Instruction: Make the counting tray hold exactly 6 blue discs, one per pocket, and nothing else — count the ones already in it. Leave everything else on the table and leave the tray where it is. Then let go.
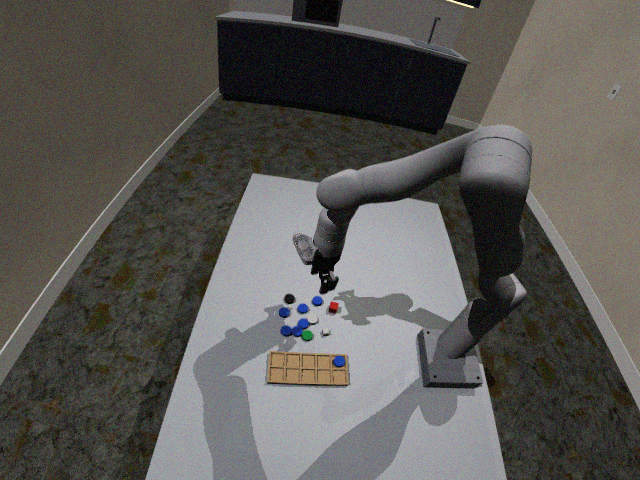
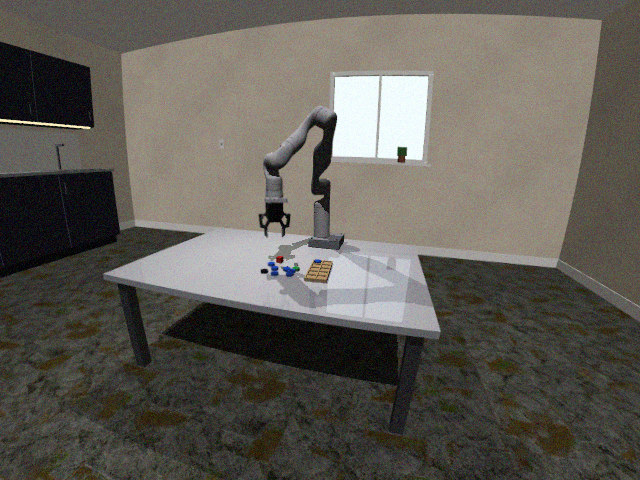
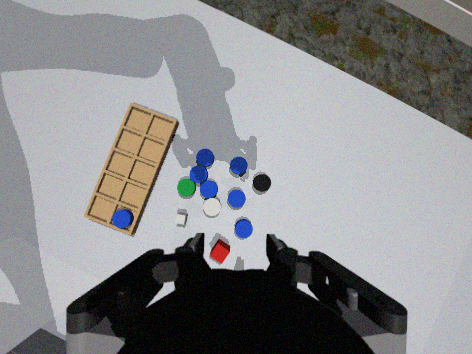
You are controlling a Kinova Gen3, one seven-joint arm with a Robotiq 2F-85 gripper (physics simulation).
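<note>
The wooden counting tray (image 1: pixel 309 384) (image 2: pixel 316 280) (image 3: pixel 152 174) has ten pockets. One blue disc (image 1: pixel 339 361) (image 2: pixel 317 260) (image 3: pixel 122 218) sits in an end pocket; the other pockets are empty. Several blue discs lie loose beside the tray. The loose disc nearest my fingers (image 1: pixel 317 300) (image 2: pixel 271 264) (image 3: pixel 243 228) lies apart from the others. Another loose blue disc (image 1: pixel 302 308) (image 3: pixel 236 198) lies near it, and three (image 3: pixel 205 157) (image 3: pixel 198 174) (image 3: pixel 209 189) lie close together. One more blue disc (image 1: pixel 284 312) (image 3: pixel 238 165) lies near the black disc. My gripper (image 2: pixel 275 235) (image 3: pixel 235 242) is open and empty, above the table.
A green disc (image 1: pixel 307 335) (image 3: pixel 186 187), a white disc (image 1: pixel 313 319) (image 3: pixel 212 206) and a black disc (image 1: pixel 289 298) (image 2: pixel 264 270) (image 3: pixel 261 182) lie among the blue ones. A red cube (image 1: pixel 333 307) (image 2: pixel 279 259) (image 3: pixel 220 251) and a small white cube (image 1: pixel 325 331) (image 3: pixel 181 219) lie nearby.
</note>
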